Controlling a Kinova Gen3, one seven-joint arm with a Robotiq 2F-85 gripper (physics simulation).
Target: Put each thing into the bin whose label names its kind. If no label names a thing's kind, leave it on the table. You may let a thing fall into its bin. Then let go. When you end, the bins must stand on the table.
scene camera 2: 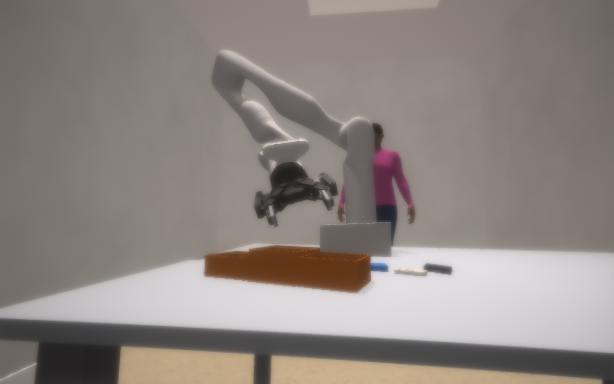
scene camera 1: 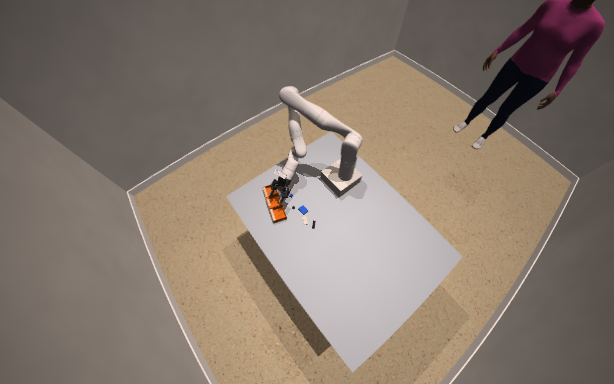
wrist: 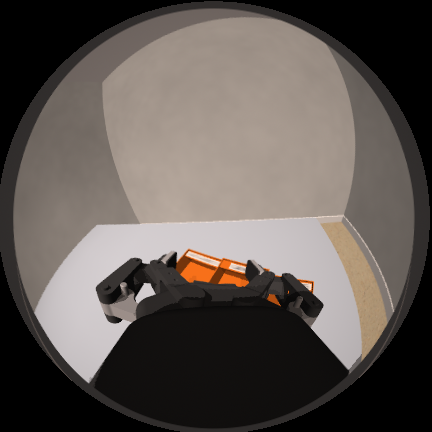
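Where they show: gripper, fingertip midpoint: [scene camera 2: 302, 213] [scene camera 1: 274, 199] [wrist: 211, 263]; arm's base, link origin: [scene camera 2: 361, 224] [scene camera 1: 345, 175].
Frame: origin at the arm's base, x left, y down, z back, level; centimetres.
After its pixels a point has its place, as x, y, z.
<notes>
Three orange bins [scene camera 1: 278, 215] @[-14.1, 7.5, -46.5] [scene camera 2: 285, 271] @[-21.9, 6.4, -47.1] [wrist: 198, 273] @[-14.6, 7.5, -47.3] stand in a joined row on the table; their white labels are unreadable. My gripper [scene camera 1: 279, 197] @[-19.5, -1.9, -42.7] [scene camera 2: 301, 214] @[-19.5, -1.9, -42.7] [wrist: 211, 263] @[-19.5, -1.9, -42.7] is open and empty, tilted above the bins; it hides part of them in the wrist view. On the table beside the row lie a flat blue block [scene camera 1: 303, 210] @[-5.0, 7.2, -33.7] [scene camera 2: 379, 267] @[-4.9, 7.5, -35.3], a cream piece [scene camera 1: 305, 220] @[0.4, 7.3, -37.6] [scene camera 2: 410, 272] @[-0.5, 7.7, -39.0] and a black bar [scene camera 1: 313, 224] @[5.8, 6.8, -36.4] [scene camera 2: 438, 268] @[5.5, 7.3, -36.8]. A small dark thing [scene camera 1: 293, 207] @[-11.0, 7.3, -36.4] and a small blue thing [scene camera 1: 291, 195] @[-17.6, 6.6, -31.5] lie nearer the gripper in scene camera 1.
The arm's base block [scene camera 1: 341, 179] @[0.6, -1.0, -4.8] [scene camera 2: 355, 239] @[-3.9, 3.9, -9.8] stands on the grey table [scene camera 1: 370, 280] @[51.3, 8.2, -39.1] [scene camera 2: 450, 312] @[-4.9, 8.2, -60.2] [wrist: 75, 300] @[27.8, 8.2, -29.5], behind the loose things as seen from scene camera 2. The bins stand near one long table edge. A person in a pink top [scene camera 1: 555, 37] [scene camera 2: 386, 175] stands beyond the table.
</notes>
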